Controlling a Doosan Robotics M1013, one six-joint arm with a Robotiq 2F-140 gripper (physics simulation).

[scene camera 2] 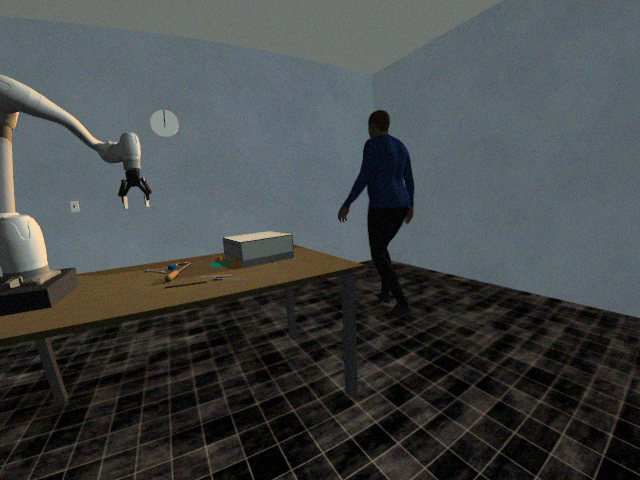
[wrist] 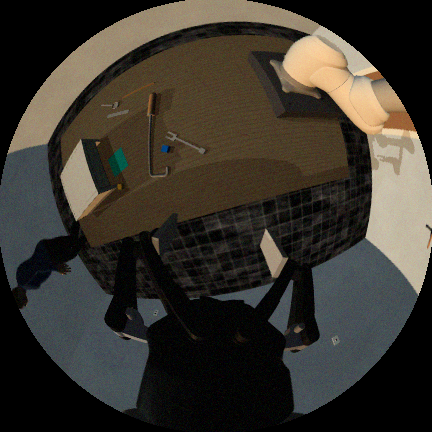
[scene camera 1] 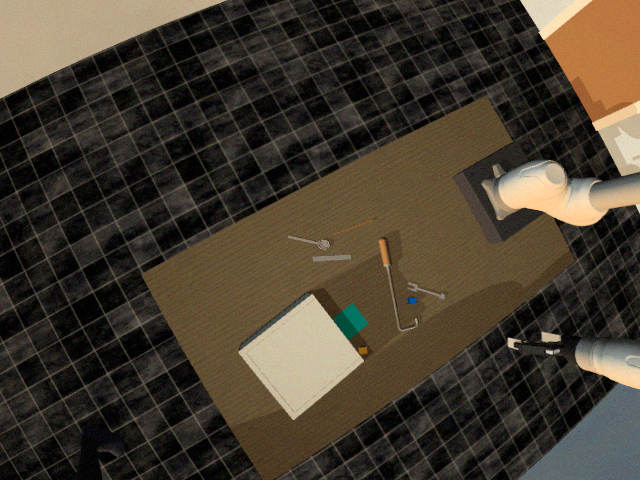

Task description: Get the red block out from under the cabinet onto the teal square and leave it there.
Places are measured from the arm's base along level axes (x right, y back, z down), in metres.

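Pixels of known places: gripper, fingertip midpoint: (scene camera 2: 136, 207) (wrist: 220, 230) (scene camera 1: 526, 339); arm's base, origin of the base link: (scene camera 2: 28, 280) (wrist: 295, 77) (scene camera 1: 505, 194).
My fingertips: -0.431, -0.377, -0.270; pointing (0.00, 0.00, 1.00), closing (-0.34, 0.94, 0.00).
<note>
For each thing: its top centre in the pictures, then the offset to it from my fingertips, as dx, dy, dz. "pt": a spot on its surface instead.
- cabinet, middle of its top: (scene camera 1: 302, 357) (wrist: 74, 182) (scene camera 2: 256, 235) +0.216, -0.656, +0.218
- teal square, surface spot: (scene camera 1: 353, 319) (wrist: 118, 160) (scene camera 2: 217, 264) pt +0.227, -0.422, +0.353
- yellow block, middle of its top: (scene camera 1: 363, 350) (wrist: 119, 186) +0.108, -0.436, +0.328
- blue block, middle of its top: (wrist: 164, 148) (scene camera 1: 413, 300) +0.194, -0.177, +0.328
- forked tool, middle of its top: (wrist: 184, 141) (scene camera 1: 426, 291) +0.199, -0.101, +0.345
- grey bar, middle of its top: (scene camera 1: 332, 258) +0.475, -0.405, +0.352
- ladle, surface spot: (scene camera 1: 323, 244) pt +0.536, -0.415, +0.352
- thin stick, middle of its top: (scene camera 1: 353, 227) (scene camera 2: 186, 283) +0.552, -0.281, +0.346
The red block does not show in any view; the space under the cabinet is hidden or dark. The cabinet (scene camera 1: 302, 356) (scene camera 2: 266, 249) (wrist: 79, 180) is a low box with a pale top, standing on the table. The teal square (scene camera 1: 353, 319) (scene camera 2: 219, 264) (wrist: 118, 162) lies flat beside it, partly in shadow. A hooked rod with an orange handle (scene camera 1: 384, 251) (scene camera 2: 172, 275) (wrist: 152, 104) lies on the table, its hook end on the side away from the handle. My gripper (scene camera 1: 531, 341) (scene camera 2: 136, 204) (wrist: 220, 230) is open and empty, high up and beyond the table's long edge, far from the cabinet.
A yellow block (scene camera 1: 362, 350) (wrist: 119, 186) sits by the cabinet's corner. A blue block (scene camera 1: 412, 300) (wrist: 165, 149) and a forked tool (scene camera 1: 428, 291) (wrist: 187, 143) lie near the hook. A grey bar (scene camera 1: 331, 257), a ladle (scene camera 1: 323, 244) and a thin stick (scene camera 1: 354, 227) lie beyond. A person (scene camera 2: 387, 170) stands past the table.
</note>
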